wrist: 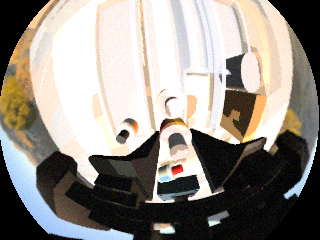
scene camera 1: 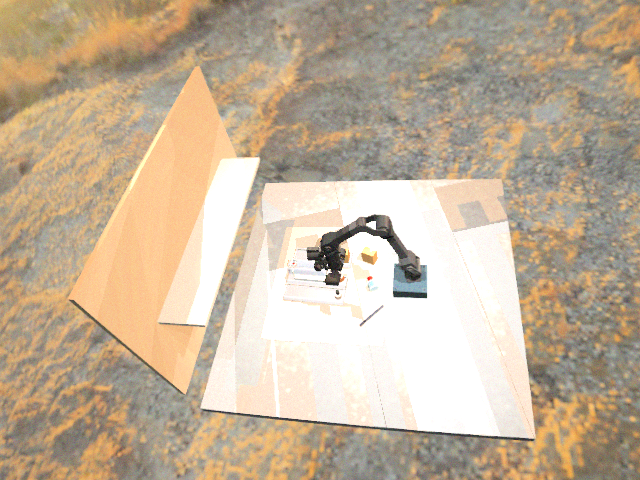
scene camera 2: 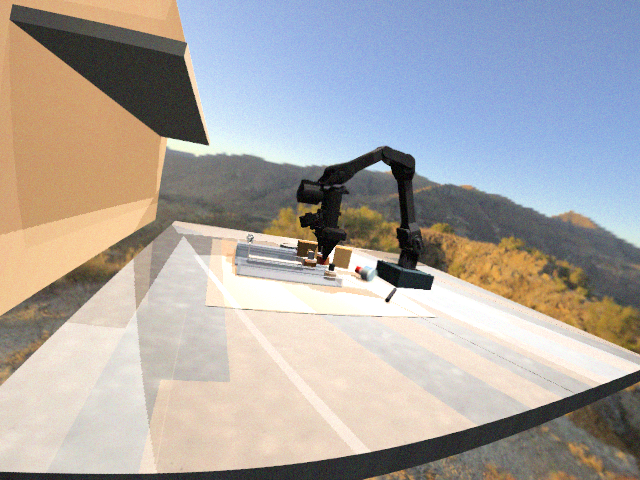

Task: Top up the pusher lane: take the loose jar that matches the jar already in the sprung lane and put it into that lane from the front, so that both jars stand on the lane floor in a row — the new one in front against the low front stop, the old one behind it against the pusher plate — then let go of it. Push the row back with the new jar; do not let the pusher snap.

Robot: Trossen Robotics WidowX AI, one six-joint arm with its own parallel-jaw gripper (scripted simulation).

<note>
I see my gripper (scene camera 2: 322,257).
My gripper shows as well in the wrist view (wrist: 174,132).
</note>
